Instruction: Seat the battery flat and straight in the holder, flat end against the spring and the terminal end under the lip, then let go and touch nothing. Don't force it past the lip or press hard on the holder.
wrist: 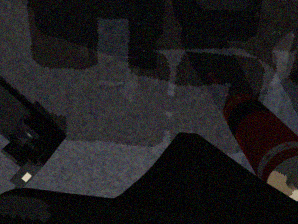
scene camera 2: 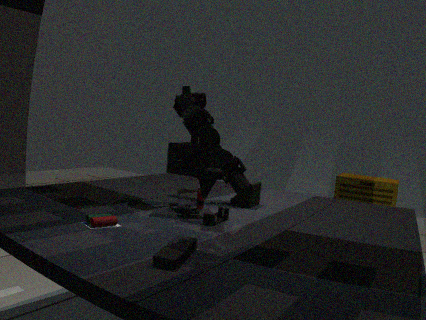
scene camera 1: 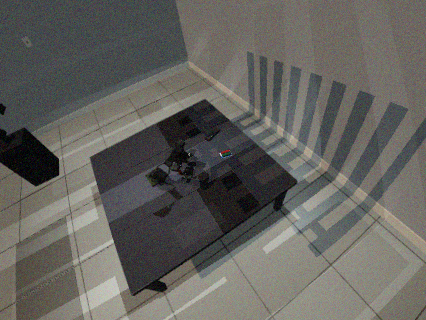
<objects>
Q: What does my gripper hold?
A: Nothing.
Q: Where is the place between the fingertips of my gripper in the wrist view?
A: At 186, 142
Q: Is my gripper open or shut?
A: Shut.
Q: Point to a dark block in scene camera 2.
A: At 172, 254
</objects>
